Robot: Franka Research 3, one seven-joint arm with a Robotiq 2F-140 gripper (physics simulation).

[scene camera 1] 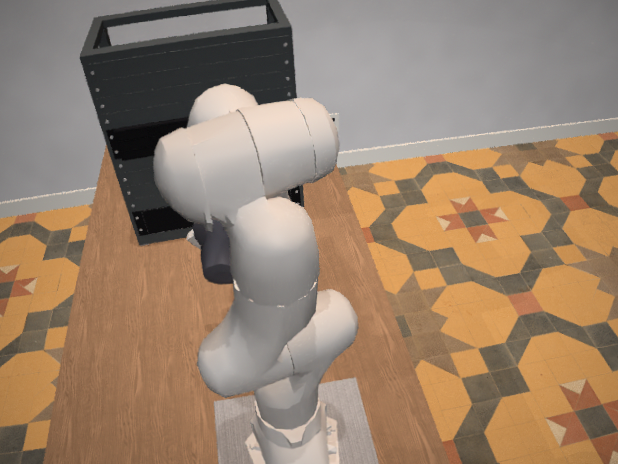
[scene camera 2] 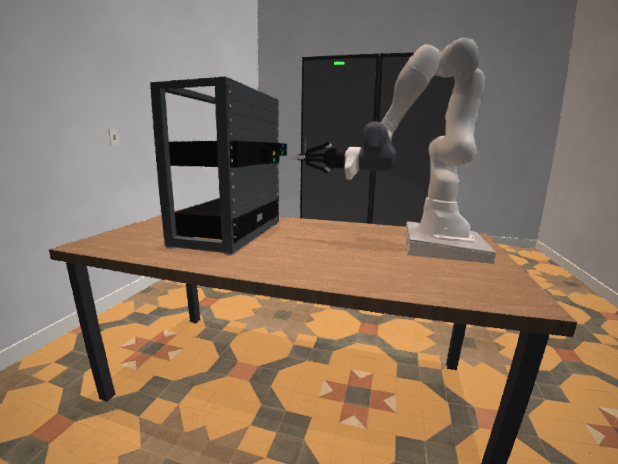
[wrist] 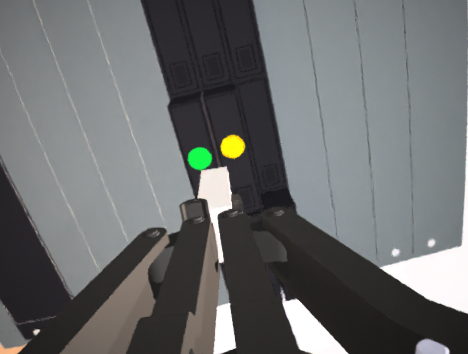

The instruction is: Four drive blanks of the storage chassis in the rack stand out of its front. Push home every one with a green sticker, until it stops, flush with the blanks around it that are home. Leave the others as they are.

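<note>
The black storage chassis (scene camera 2: 250, 153) sits in the rack (scene camera 2: 225, 190) (scene camera 1: 190, 75). In the wrist view a blank with a green sticker (wrist: 200, 158) (scene camera 2: 274, 160) and a neighbouring blank with a yellow sticker (wrist: 232, 146) (scene camera 2: 274, 153) stand out of the front. Farther along, blanks with a blue sticker (scene camera 2: 283, 146) and a green sticker (scene camera 2: 283, 152) stand out in scene camera 2; the fingers hide that part in the wrist view. My gripper (wrist: 217, 189) (scene camera 2: 300, 157) is shut and empty, its pale tip in front of the seam between the near green and yellow blanks. Contact cannot be told.
Grey filler panels (wrist: 345, 125) (scene camera 2: 255, 182) lie on both sides of the chassis. A second black unit (scene camera 2: 257, 218) (wrist: 30, 260) sits low in the rack. The rack stands on the wooden table (scene camera 2: 325, 265) (scene camera 1: 140, 325). The arm hides much of the rack front in scene camera 1.
</note>
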